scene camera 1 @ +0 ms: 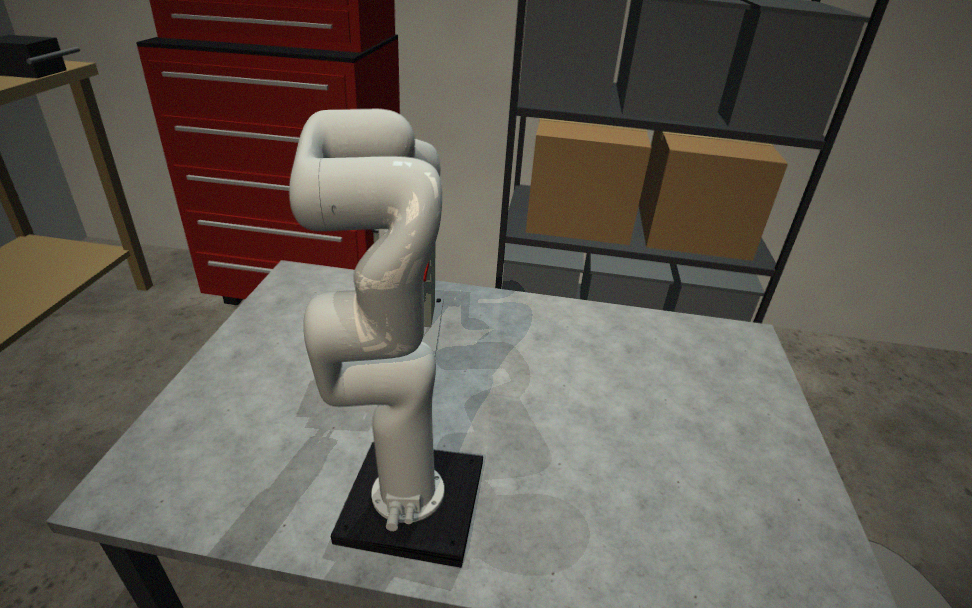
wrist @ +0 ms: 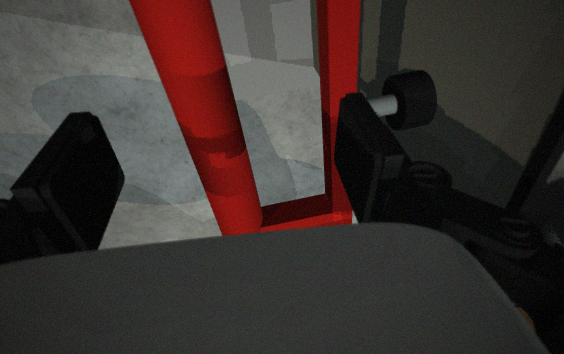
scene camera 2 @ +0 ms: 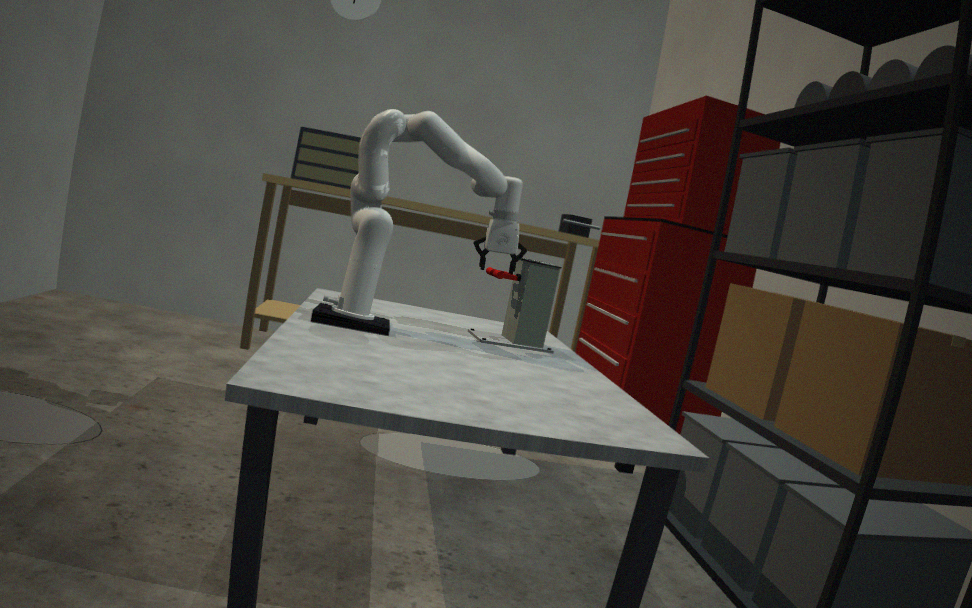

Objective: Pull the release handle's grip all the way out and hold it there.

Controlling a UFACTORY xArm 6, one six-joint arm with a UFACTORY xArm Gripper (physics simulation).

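The release handle is a red loop. Its round grip bar (wrist: 200,110) (scene camera 2: 496,273) runs between my open fingers in the wrist view, touching neither. The loop's flat back bar (wrist: 345,65) lies right of it, partly behind the right finger. A short shaft joins that bar to a black collar (wrist: 410,99) at the grey-green housing (wrist: 480,90) (scene camera 2: 537,301). My gripper (wrist: 227,136) (scene camera 2: 497,268) is open and empty, pointing down with its fingertips near the grip's height. A little of the red handle (scene camera 1: 427,271) shows behind the arm in scene camera 1.
The housing stands on a thin base plate (scene camera 2: 512,347) on the grey table (scene camera 1: 645,430) (scene camera 2: 430,387). The arm's black base (scene camera 1: 458,501) (scene camera 2: 351,320) is at the other end. Beyond the table are red drawers (scene camera 1: 250,107) (scene camera 2: 609,322) and a shelf rack (scene camera 1: 813,186) (scene camera 2: 702,308).
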